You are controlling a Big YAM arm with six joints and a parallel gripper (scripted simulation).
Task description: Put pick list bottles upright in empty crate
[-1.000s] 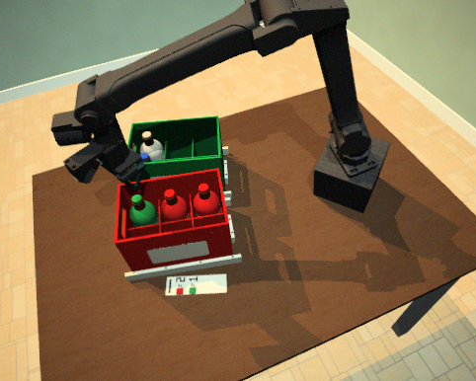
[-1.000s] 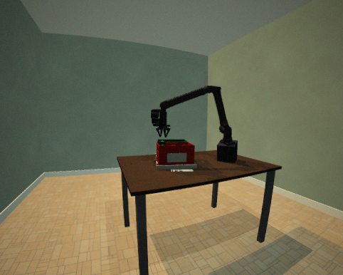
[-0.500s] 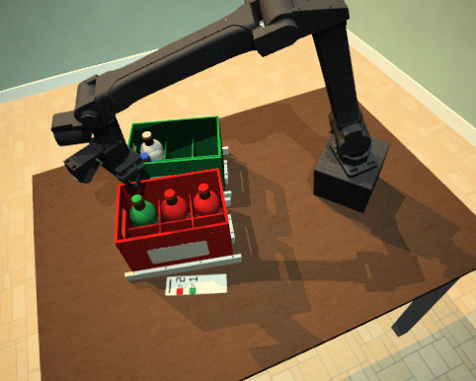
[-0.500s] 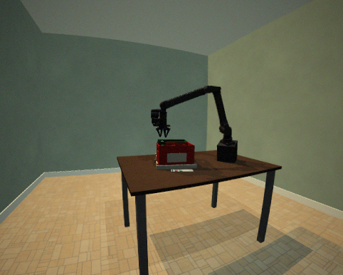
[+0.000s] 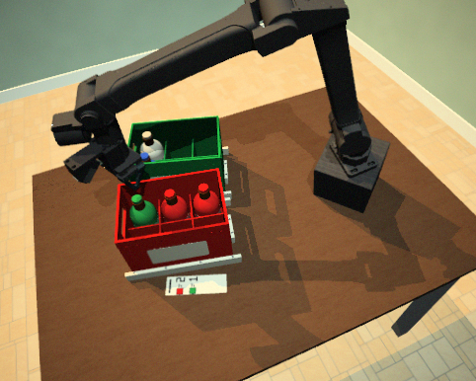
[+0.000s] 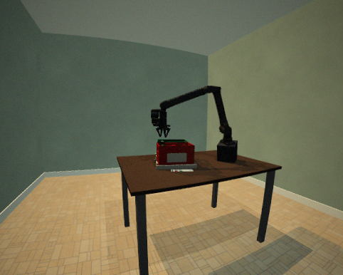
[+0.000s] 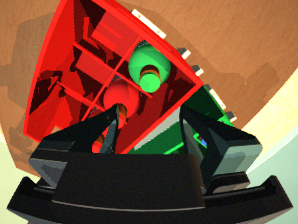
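My hand is 15 cm above the green bottle. Round my hand: blue-capped bottle: 4 cm behind, 15 cm to the right, 15 cm below; then red crate: 8 cm behind, 6 cm to the left, 15 cm below; then red bottle: 18 cm behind, 2 cm to the left, 15 cm below.
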